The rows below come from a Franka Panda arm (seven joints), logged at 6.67 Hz.
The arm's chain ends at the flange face. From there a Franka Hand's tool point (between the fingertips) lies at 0.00 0.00 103.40 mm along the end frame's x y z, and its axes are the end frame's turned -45 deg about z.
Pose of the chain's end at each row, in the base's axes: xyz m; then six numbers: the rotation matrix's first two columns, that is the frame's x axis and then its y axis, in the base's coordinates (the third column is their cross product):
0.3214 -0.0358 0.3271 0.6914 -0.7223 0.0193 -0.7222 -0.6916 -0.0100
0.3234 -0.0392 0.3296 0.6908 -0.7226 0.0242 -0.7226 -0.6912 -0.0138
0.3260 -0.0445 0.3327 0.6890 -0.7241 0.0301 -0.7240 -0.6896 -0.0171
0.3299 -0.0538 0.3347 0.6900 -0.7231 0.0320 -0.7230 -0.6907 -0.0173
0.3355 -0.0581 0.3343 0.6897 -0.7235 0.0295 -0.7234 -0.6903 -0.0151
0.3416 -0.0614 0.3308 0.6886 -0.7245 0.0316 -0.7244 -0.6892 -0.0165
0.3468 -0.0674 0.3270 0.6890 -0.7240 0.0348 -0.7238 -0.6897 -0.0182
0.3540 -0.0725 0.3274 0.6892 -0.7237 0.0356 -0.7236 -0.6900 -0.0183
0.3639 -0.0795 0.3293 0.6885 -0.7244 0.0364 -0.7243 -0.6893 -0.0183
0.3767 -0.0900 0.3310 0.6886 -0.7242 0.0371 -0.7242 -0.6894 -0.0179
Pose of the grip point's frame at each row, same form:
0.3235 -0.0365 0.2237 0.9996 -0.0217 0.0207 -0.0218 -0.9998 0.0066
0.3262 -0.0400 0.2262 0.9994 -0.0222 0.0269 -0.0225 -0.9997 0.0074
0.3294 -0.0455 0.2294 0.9991 -0.0244 0.0334 -0.0247 -0.9996 0.0092
0.3335 -0.0550 0.2314 0.9991 -0.0229 0.0349 -0.0233 -0.9997 0.0104
0.3387 -0.0592 0.2310 0.9992 -0.0235 0.0315 -0.0238 -0.9997 0.0102
0.3451 -0.0626 0.2275 0.9991 -0.0250 0.0340 -0.0253 -0.9996 0.0107
0.3506 -0.0687 0.2237 0.9990 -0.0243 0.0375 -0.0246 -0.9996 0.0117
0.3579 -0.0739 0.2241 0.9990 -0.0238 0.0381 -0.0243 -0.9996 0.0122
0.3679 -0.0809 0.2260 0.9990 -0.0248 0.0387 -0.0253 -0.9996 0.0128
0.3807 -0.0915 0.2277 0.9990 -0.0246 0.0389 -0.0252 -0.9996 0.0136

